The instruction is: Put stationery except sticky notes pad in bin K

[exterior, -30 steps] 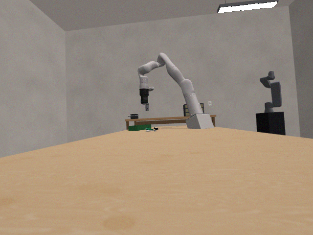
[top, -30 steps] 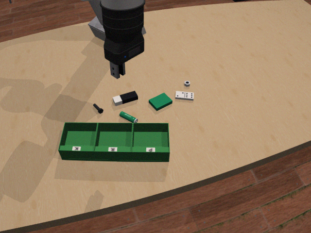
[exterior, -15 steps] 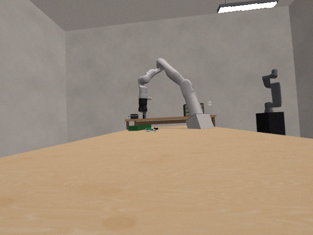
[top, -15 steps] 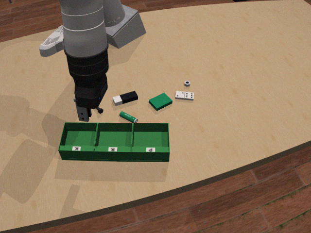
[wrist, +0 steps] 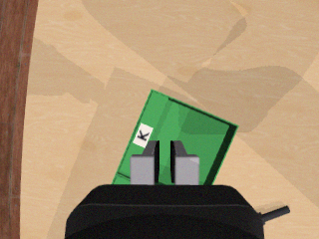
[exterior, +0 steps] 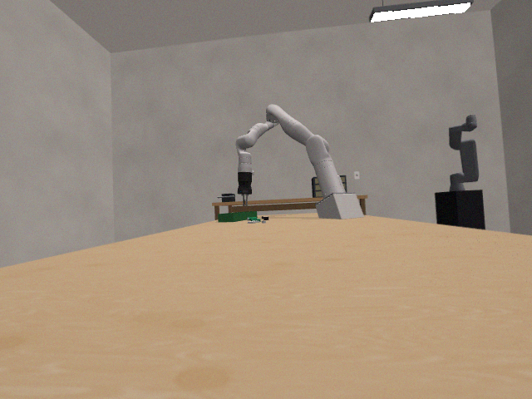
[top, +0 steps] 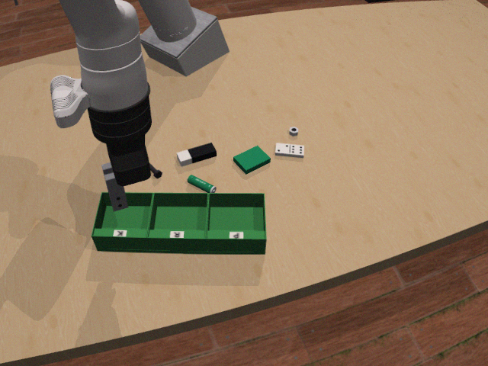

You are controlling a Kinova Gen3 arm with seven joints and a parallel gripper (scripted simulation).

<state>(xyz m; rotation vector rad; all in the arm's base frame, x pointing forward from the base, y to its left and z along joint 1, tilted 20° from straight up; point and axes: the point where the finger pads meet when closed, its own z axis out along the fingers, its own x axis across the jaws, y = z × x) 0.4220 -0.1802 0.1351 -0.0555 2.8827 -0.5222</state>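
The green tray is 8 cm to the left of my hand, 7 cm below it and 3 cm ahead of it. Round my hand: black-and-white eraser 14 cm to the left, 11 cm behind, 8 cm below; green battery 14 cm to the left, 8 cm below, 4 cm behind; black bolt 10 cm behind, 8 cm below, 7 cm to the left.
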